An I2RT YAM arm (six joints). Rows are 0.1 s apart.
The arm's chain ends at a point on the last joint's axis. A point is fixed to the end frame.
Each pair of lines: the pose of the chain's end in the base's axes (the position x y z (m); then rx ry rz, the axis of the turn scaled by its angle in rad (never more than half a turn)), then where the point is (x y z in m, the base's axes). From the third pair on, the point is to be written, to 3 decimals.
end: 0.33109 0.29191 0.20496 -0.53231 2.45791 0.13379
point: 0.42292 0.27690 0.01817
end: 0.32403 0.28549 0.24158 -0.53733 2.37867 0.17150
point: 0.42860 0.28011 0.06106
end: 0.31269 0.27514 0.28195 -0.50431 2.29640 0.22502
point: 0.430 0.281 0.109
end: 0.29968 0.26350 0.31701 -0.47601 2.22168 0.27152
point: 0.427 0.279 0.153
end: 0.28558 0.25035 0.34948 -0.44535 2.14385 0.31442
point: 0.424 0.275 0.195
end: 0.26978 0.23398 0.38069 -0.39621 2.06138 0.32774
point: 0.420 0.262 0.239
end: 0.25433 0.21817 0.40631 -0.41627 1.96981 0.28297
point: 0.418 0.244 0.279
